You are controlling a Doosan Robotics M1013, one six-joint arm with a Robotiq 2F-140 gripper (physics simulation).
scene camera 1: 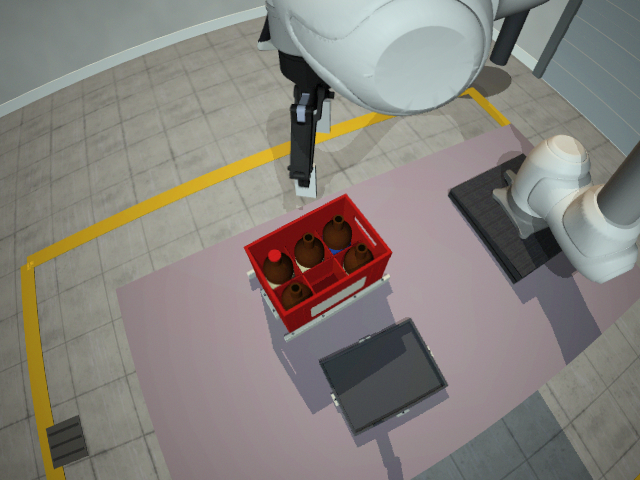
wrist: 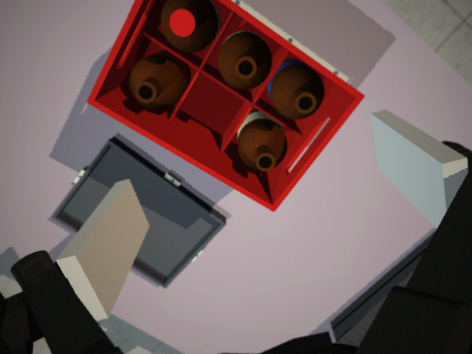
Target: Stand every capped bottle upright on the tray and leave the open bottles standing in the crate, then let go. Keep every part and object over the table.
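Places are measured from the arm's base along level axes (x ahead, y left, z up), in centimetres.
Pixels of known places: gripper, fingertip midpoint: (scene camera 1: 314, 160) (wrist: 252, 173); arm's base at its link origin: (scene camera 1: 527, 207).
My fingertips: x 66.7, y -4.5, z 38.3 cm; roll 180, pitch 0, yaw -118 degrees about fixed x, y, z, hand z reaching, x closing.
Ahead of a thing's pixels: the offset from my fingertips to its top centre. "spot": to the spot under its first point. Level surfaces: height alone.
The red crate {dx +0.7, dy +2.7, dz -26.2 cm} (scene camera 1: 299, 316) (wrist: 200, 150) holds one bottle with a red cap {dx +10.0, dy +0.3, dz -27.5 cm} (scene camera 1: 278, 267) (wrist: 200, 37), upright in a corner compartment. Open brown bottles stand in it too: one beside the capped bottle in the long row {spot: dx +2.0, dy +0.5, dz -31.4 cm} (scene camera 1: 309, 253) (wrist: 245, 47), one in that row's far corner {spot: dx -5.8, dy -1.9, dz -31.4 cm} (scene camera 1: 337, 235) (wrist: 295, 82), and two on the tray side {spot: dx -7.6, dy +6.0, dz -31.1 cm} (scene camera 1: 356, 260) (wrist: 260, 137), {spot: dx +8.2, dy +10.4, dz -30.0 cm} (scene camera 1: 296, 297) (wrist: 162, 75). The compartment between those two is empty. The dark tray {spot: dx -8.5, dy +35.3, dz -43.3 cm} (scene camera 1: 398, 384) (wrist: 165, 220) lies empty beside the crate. My gripper (scene camera 1: 315, 155) (wrist: 252, 173) is open and empty, high above the crate's far side.
The pink table {dz -43.8 cm} (scene camera 1: 206, 361) (wrist: 280, 260) carries all of this. The robot's dark base plate (scene camera 1: 475, 206) (wrist: 380, 295) stands right of the crate in the scene view. The crate's tall walls and dividers surround the bottles. The tray has a low raised rim.
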